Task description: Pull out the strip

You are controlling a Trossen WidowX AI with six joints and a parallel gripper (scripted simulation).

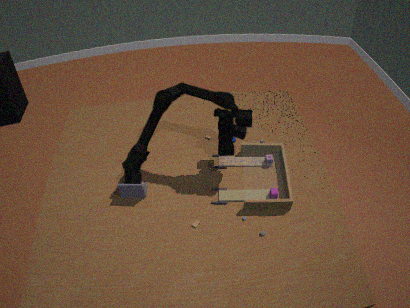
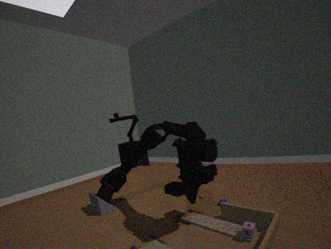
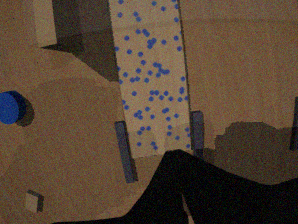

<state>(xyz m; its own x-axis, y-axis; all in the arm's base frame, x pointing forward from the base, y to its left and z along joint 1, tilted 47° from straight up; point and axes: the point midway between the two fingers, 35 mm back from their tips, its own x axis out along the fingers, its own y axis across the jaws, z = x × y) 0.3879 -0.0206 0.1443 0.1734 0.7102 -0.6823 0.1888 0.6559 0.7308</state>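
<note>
My gripper tip is 19 cm short of the labelled cube, 4 cm to the left of it and 4 cm above it. Also, from my gripper tip: blue piece: 6 cm ahead, 13 cm to the left, 6 cm below.
</note>
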